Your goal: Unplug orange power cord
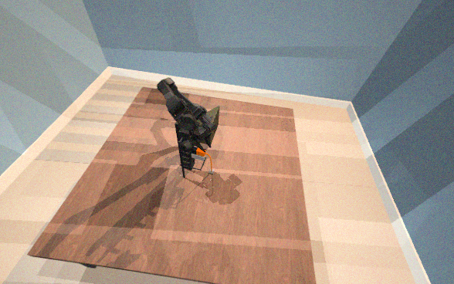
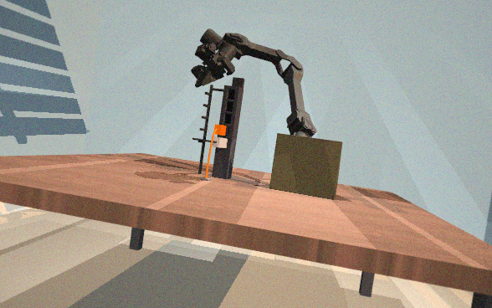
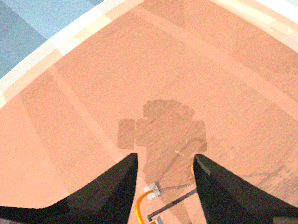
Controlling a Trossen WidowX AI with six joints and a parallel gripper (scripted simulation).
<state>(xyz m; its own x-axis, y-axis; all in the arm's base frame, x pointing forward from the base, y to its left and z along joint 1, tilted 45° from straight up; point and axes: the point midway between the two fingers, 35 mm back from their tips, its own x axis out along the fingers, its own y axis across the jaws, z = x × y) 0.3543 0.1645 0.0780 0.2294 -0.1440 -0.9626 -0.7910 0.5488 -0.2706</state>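
My gripper tip is now 13 cm above the orange plug, 8 cm past it and 7 cm to the left of it.
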